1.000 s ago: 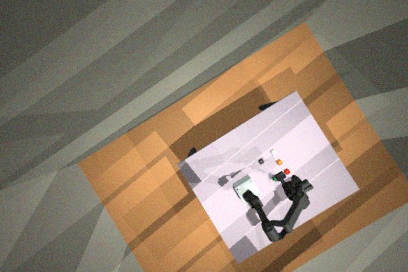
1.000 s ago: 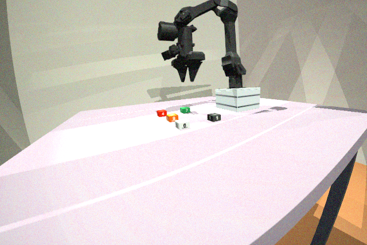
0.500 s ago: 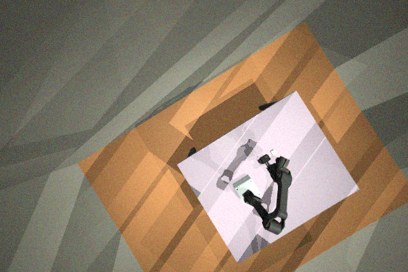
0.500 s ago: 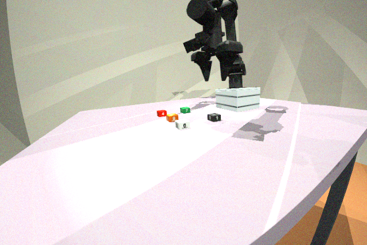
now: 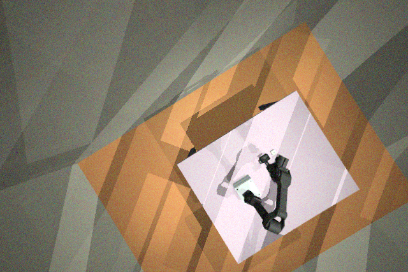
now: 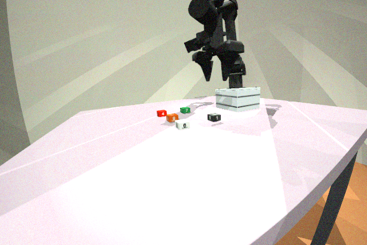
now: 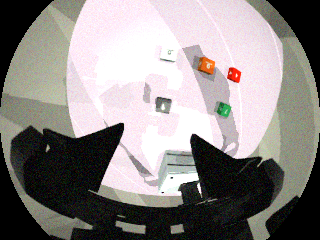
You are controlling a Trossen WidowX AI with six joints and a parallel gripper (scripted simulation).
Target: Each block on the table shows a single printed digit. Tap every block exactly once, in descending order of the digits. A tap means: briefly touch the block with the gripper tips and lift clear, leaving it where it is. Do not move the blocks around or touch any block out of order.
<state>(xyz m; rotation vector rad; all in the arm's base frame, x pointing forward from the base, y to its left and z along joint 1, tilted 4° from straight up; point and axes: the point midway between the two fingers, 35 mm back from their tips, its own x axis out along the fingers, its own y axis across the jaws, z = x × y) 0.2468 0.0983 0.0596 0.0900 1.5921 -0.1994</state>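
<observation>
The orange block lies 120 mm below my gripper tip, 110 mm to the right of it and 100 mm ahead of it. The rest, counted from my gripper tip: black block (120 mm below, 10 mm to the right); then green block (180 mm to the right, 120 mm below, 10 mm behind); then white block (120 mm below, 120 mm ahead, 20 mm to the right).
</observation>
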